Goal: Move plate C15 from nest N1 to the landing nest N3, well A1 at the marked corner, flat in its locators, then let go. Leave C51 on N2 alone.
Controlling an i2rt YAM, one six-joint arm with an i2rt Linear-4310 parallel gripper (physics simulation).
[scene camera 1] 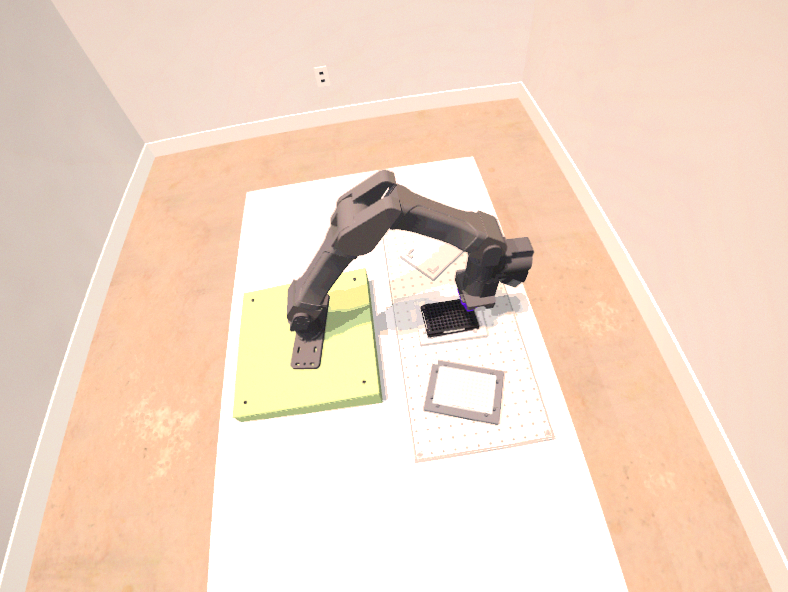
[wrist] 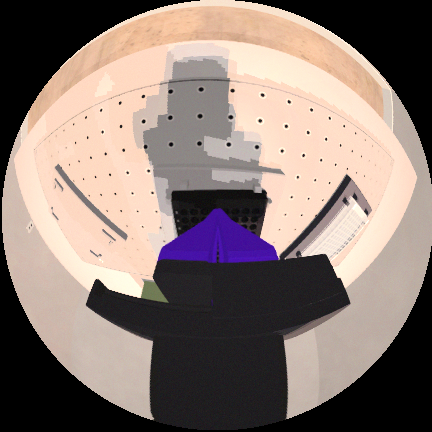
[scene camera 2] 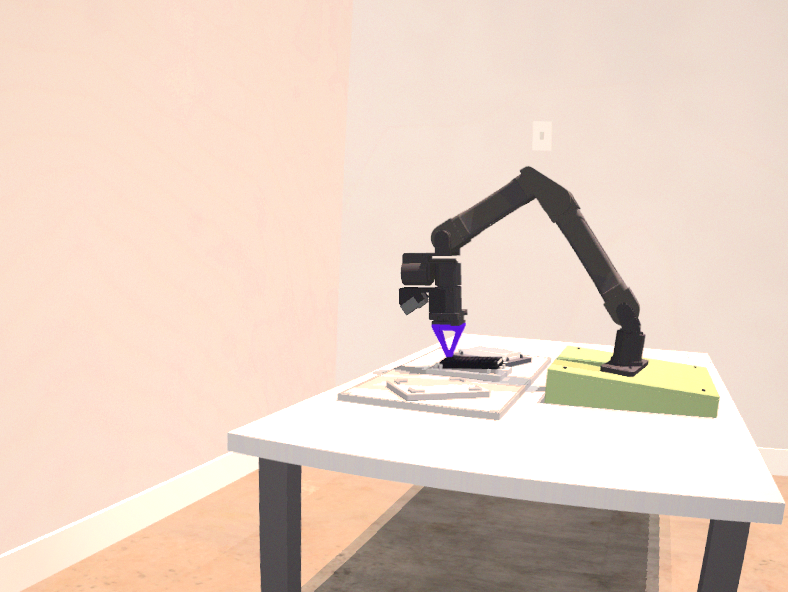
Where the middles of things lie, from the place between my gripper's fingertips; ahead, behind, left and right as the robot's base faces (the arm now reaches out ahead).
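My hand is 5 cm past the black perforated rack (scene camera 1: 447, 317), and it is also 1 cm above the rack and 1 cm to the left of it.
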